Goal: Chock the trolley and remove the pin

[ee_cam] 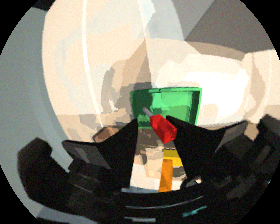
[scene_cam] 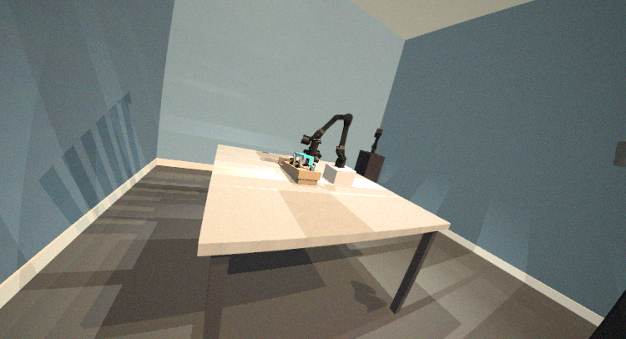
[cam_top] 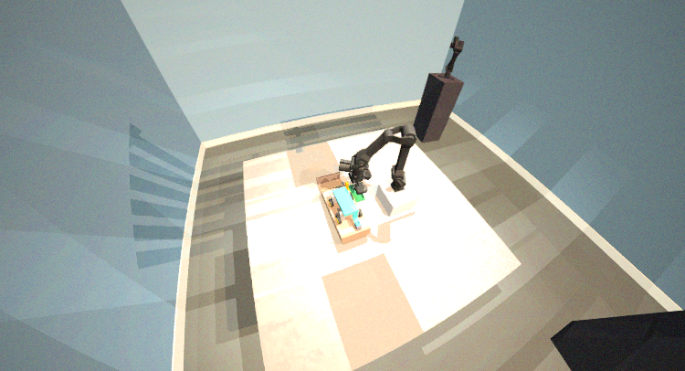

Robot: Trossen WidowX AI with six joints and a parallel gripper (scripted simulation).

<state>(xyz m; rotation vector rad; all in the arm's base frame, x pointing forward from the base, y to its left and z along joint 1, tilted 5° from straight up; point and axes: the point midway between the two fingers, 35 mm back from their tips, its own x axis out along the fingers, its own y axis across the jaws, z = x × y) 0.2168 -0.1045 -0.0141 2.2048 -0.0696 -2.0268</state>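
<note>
The red-headed stop pin lies right at my gripper tip. From my gripper tip the other things lie so: cyan trolley (100 mm ahead, 160 mm to the left, 60 mm above); yellow chock (50 mm ahead, 50 mm to the left, 30 mm above); green tray (20 mm to the left, 60 mm below).
</note>
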